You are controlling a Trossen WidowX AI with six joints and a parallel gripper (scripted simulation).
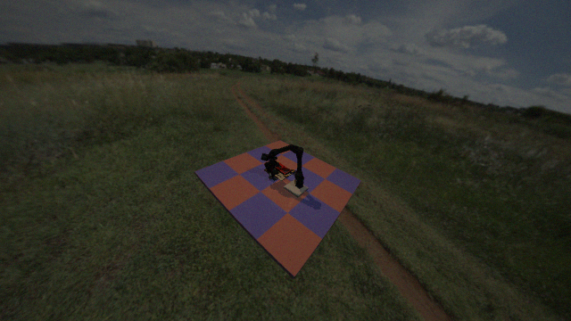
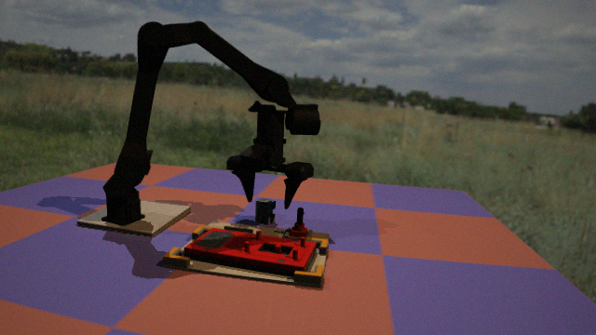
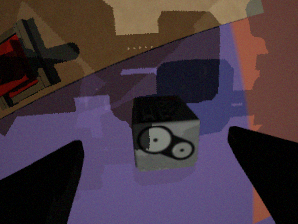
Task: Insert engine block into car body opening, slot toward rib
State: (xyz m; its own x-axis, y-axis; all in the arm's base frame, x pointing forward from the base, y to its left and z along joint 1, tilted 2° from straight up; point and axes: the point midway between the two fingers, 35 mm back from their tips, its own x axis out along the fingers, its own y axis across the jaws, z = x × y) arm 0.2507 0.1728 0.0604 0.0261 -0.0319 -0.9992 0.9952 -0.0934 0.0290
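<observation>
Right now my gripper tip is 10 mm above the engine block. Also, from my gripper tip: black lever post 100 mm ahead, 60 mm to the right; then tan fixture plate 60 mm ahead, 170 mm to the right, 30 mm below.
</observation>
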